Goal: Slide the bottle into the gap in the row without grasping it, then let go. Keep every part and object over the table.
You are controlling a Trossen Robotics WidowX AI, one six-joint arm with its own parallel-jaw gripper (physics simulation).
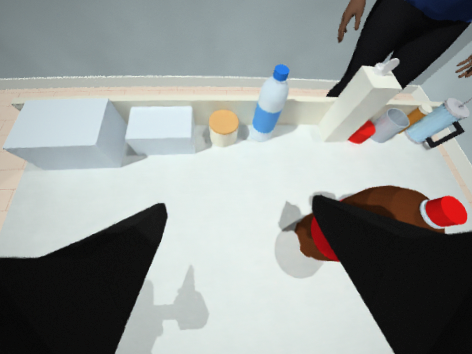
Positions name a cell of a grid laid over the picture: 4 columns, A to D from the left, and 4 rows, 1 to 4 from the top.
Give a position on a pale box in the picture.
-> A2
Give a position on a pale box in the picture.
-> B2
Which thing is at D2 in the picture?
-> A tall white carton.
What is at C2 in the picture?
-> A clear bottle.
